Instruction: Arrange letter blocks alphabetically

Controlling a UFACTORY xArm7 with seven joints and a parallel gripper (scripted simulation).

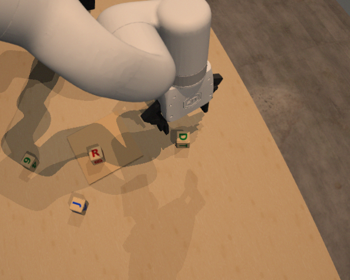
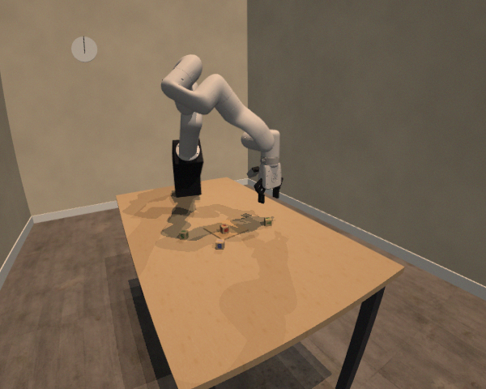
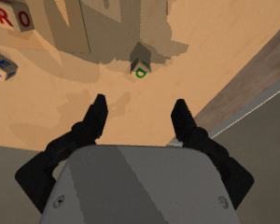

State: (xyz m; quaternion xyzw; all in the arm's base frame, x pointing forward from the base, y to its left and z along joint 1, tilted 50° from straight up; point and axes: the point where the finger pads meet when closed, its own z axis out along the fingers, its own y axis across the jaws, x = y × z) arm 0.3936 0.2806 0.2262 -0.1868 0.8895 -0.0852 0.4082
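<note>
Right now my hand is 11 cm above the green D block. Round my hand: tan mat (2 cm behind, 19 cm to the right, 12 cm below).
</note>
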